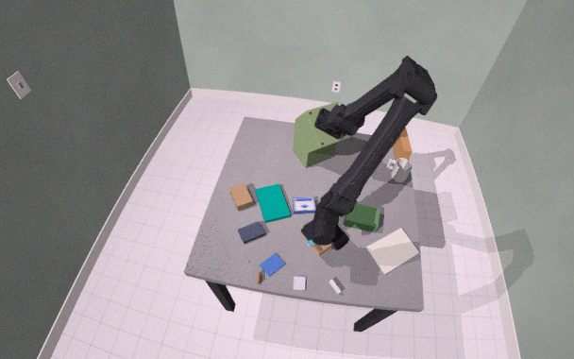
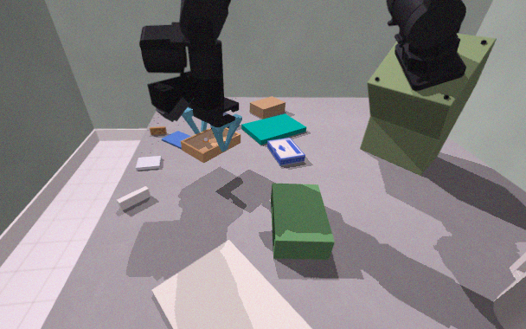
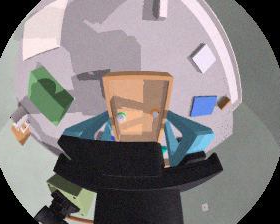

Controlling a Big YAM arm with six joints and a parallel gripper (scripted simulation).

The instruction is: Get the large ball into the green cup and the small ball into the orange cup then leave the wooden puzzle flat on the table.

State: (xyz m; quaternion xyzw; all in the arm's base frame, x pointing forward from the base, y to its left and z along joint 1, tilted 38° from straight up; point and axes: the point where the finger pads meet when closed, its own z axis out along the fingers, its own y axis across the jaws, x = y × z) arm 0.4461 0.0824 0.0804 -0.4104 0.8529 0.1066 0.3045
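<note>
My hand is 10 mm above the wooden puzzle. From my hand the other things lie so: teal slab 120 mm behind, 230 mm to the right, 70 mm below; then green block 190 mm behind, 140 mm to the left, 60 mm below; then blue tile 130 mm ahead, 120 mm to the right, 80 mm below.
</note>
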